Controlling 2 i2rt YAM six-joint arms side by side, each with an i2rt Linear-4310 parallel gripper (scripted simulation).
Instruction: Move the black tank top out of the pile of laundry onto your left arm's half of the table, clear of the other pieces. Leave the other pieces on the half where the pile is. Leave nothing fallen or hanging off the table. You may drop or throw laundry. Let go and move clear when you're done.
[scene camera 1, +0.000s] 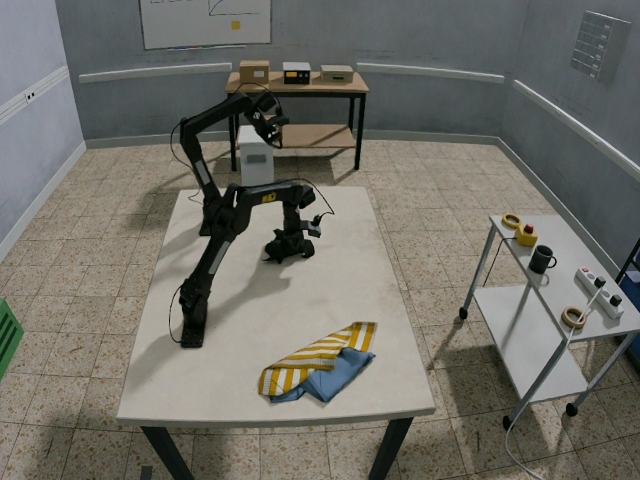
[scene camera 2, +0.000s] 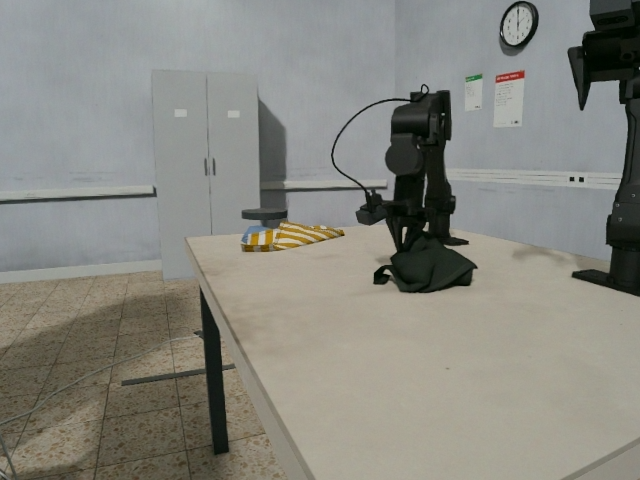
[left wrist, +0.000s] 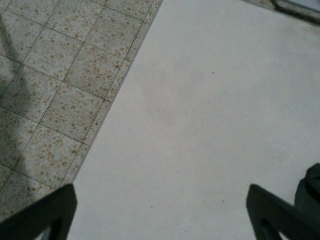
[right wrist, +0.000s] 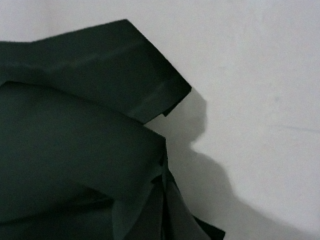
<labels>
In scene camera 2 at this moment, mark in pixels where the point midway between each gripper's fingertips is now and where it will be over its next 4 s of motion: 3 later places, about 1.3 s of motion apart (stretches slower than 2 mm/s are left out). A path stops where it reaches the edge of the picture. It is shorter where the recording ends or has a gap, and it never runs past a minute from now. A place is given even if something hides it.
The left gripper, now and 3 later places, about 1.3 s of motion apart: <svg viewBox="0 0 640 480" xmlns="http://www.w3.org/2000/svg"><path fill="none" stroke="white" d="M620 105L449 249L450 282L443 293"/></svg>
The right gripper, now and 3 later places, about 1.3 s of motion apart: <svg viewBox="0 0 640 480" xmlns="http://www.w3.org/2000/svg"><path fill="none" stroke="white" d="M401 256L403 263L400 231L323 159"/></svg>
</labels>
